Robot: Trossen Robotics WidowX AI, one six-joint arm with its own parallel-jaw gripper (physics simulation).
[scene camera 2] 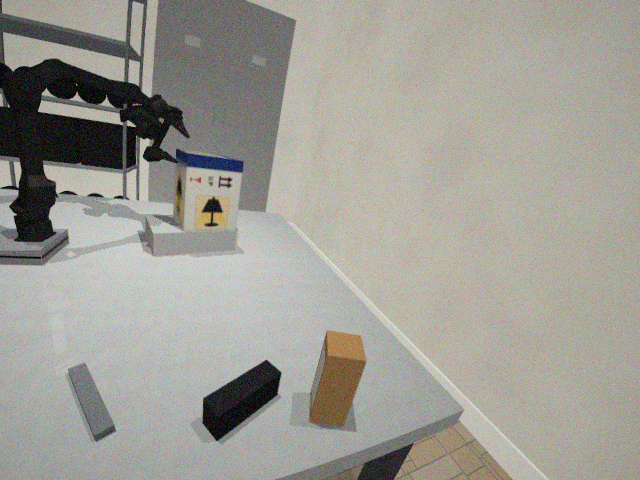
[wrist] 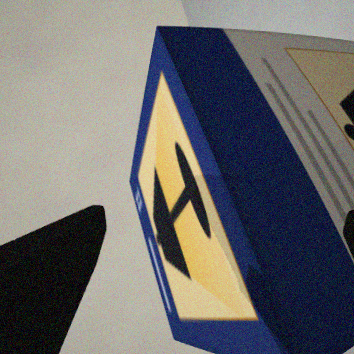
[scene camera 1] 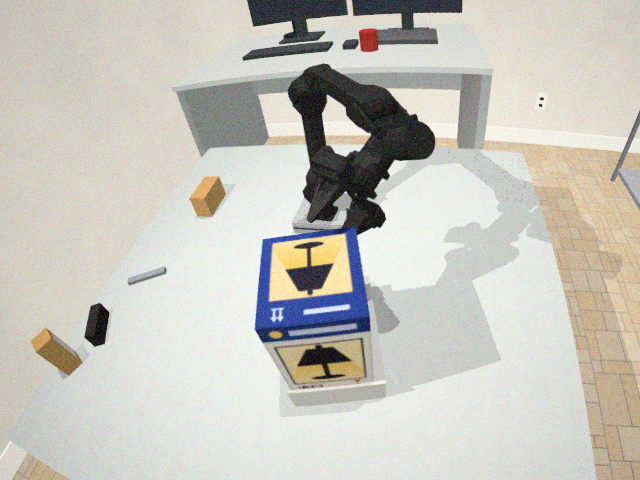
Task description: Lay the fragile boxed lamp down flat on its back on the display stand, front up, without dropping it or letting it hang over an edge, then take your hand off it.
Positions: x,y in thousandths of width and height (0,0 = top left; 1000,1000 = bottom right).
Labels:
gripper: scene camera 2 285,314; wrist 640,620; scene camera 1 504,489
black block: scene camera 2 351,853; scene camera 1 149,695; not seen in the wrist view (out of frame)

